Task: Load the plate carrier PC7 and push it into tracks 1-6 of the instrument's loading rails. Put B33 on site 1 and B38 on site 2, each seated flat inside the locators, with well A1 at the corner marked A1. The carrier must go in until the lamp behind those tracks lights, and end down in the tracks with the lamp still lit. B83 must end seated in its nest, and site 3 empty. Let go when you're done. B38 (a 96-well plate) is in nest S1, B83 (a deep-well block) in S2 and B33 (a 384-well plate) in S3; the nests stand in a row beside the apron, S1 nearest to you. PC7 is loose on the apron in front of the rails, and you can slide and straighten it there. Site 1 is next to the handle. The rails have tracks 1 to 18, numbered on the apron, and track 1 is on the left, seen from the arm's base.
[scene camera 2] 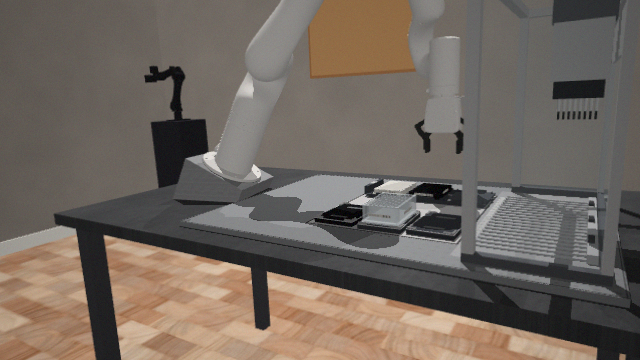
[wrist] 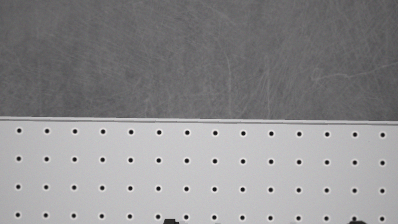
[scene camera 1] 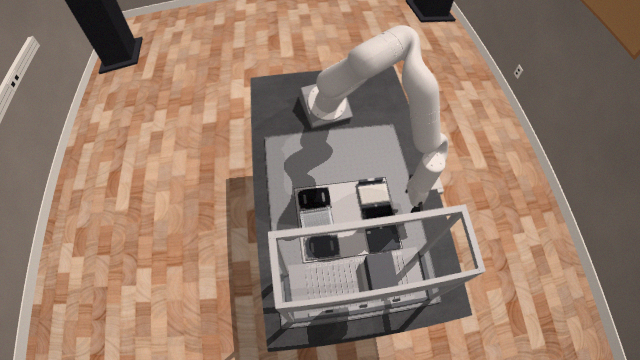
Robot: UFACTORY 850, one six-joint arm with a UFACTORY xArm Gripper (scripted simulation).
Scene:
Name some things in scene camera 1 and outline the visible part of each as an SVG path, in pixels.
A dark carrier PC7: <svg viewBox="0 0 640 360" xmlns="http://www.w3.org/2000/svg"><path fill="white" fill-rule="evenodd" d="M396 225L365 229L370 253L387 252L387 250L401 248ZM383 177L362 179L356 185L363 220L362 208L391 204L388 201L361 205L358 188L360 186L385 184L386 182L383 181Z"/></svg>

